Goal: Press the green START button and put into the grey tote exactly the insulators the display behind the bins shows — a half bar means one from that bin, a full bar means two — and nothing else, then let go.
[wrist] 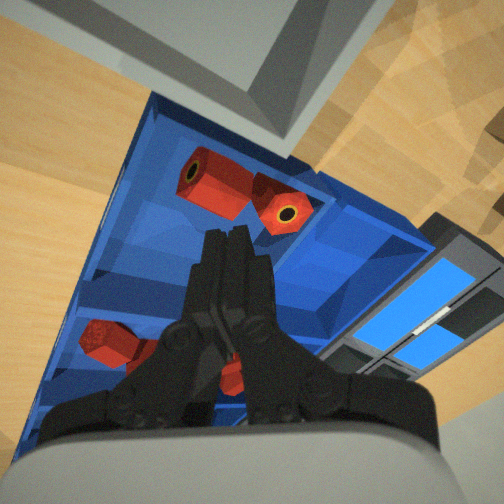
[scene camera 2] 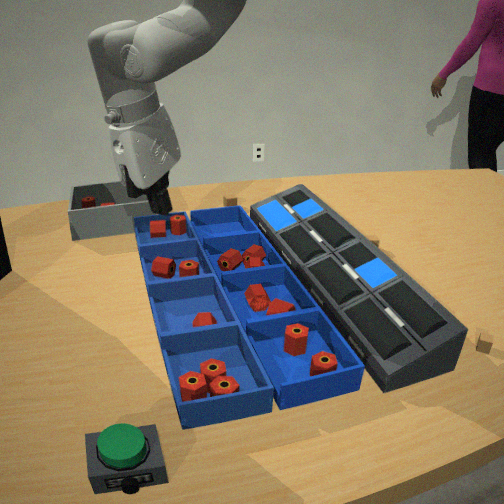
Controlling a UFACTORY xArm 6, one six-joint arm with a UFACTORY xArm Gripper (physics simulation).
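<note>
My gripper (scene camera 2: pixel 161 204) hangs above the far-left blue bin (scene camera 2: pixel 162 227), next to the grey tote (scene camera 2: pixel 100 210). In the wrist view its fingers (wrist: pixel 227 240) are pressed together with nothing between them. The tote holds two red insulators (scene camera 2: pixel 89 201). The far-left bin holds two red insulators (scene camera 2: pixel 178 224), also in the wrist view (wrist: pixel 215 182). The display (scene camera 2: pixel 350 280) shows a full blue bar at the far end (scene camera 2: pixel 277 215), with a blue cell beside it (scene camera 2: pixel 307 208), and a half bar (scene camera 2: pixel 375 272) further along. The green START button (scene camera 2: pixel 121 445) sits at the front left.
Two rows of blue bins (scene camera 2: pixel 240 305) hold red insulators of various shapes; the far-right bin (scene camera 2: pixel 220 217) looks empty. Small wooden blocks (scene camera 2: pixel 484 343) lie on the table. A person in pink (scene camera 2: pixel 480 85) stands at the back right.
</note>
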